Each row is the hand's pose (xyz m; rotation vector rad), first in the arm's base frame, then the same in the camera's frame.
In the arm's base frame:
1: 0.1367 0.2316 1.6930 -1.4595 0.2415 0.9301
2: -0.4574 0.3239 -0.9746 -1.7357 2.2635 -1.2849
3: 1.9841 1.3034 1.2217 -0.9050 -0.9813 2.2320
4: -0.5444 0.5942 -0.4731 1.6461 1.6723 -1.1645
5: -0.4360 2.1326 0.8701 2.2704 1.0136 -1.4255
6: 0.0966 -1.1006 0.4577 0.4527 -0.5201 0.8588
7: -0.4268 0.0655 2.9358 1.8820 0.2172 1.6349
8: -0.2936 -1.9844 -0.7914 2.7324 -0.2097 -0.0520
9: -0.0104 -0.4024 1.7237 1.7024 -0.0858 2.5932
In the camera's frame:
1: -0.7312 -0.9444 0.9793 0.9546 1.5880 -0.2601
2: 0.8751 1.2199 0.5179 -0.7435 -1.6996 -1.1081
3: -1.2371 -0.9030 -1.1482 0.2949 0.0965 -0.1264
4: 0.8759 0.6450 0.5569 -0.9977 0.2567 0.7180
5: 1.0947 -1.2780 -0.1041 -0.4443 0.7137 0.9109
6: -0.9282 0.7878 1.4921 0.7971 0.1242 -1.9619
7: -0.9533 -1.9760 1.8603 1.5600 -1.7078 -1.2748
8: -0.6185 2.2656 1.9547 -0.3811 1.8281 1.7242
9: -0.9970 -0.6603 1.5019 1.1147 -1.7661 -0.3960

